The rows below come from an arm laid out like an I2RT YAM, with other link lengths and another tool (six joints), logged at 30 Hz.
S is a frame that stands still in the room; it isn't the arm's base.
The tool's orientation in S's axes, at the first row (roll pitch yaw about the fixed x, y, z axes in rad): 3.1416 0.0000 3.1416
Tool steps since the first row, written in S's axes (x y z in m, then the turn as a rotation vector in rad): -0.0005 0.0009 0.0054 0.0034 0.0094 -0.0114; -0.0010 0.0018 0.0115 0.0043 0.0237 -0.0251; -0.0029 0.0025 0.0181 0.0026 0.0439 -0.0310; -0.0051 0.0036 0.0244 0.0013 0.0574 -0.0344; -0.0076 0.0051 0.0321 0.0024 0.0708 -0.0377; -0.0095 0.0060 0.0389 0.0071 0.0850 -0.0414; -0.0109 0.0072 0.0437 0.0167 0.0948 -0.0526; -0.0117 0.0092 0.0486 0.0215 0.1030 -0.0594; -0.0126 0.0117 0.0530 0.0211 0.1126 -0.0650; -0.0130 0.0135 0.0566 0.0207 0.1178 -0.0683
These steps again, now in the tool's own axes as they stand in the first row. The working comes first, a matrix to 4 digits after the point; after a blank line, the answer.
The tool's axes in the first row as the columns of a matrix, in S's axes (used below as rounded here):
-1.0000 0.0000 0.0000
0.0000 1.0000 0.0000
0.0000 0.0000 -1.0000

0.0005 0.0009 -0.0054 -0.0034 0.0094 0.0114; 0.0010 0.0018 -0.0115 -0.0043 0.0237 0.0251; 0.0029 0.0025 -0.0181 -0.0026 0.0439 0.0310; 0.0051 0.0036 -0.0244 -0.0013 0.0574 0.0344; 0.0076 0.0051 -0.0321 -0.0024 0.0708 0.0377; 0.0095 0.0060 -0.0389 -0.0071 0.0850 0.0414; 0.0109 0.0072 -0.0437 -0.0167 0.0948 0.0526; 0.0117 0.0092 -0.0486 -0.0215 0.1030 0.0594; 0.0126 0.0117 -0.0530 -0.0211 0.1126 0.0650; 0.0130 0.0135 -0.0566 -0.0207 0.1178 0.0683
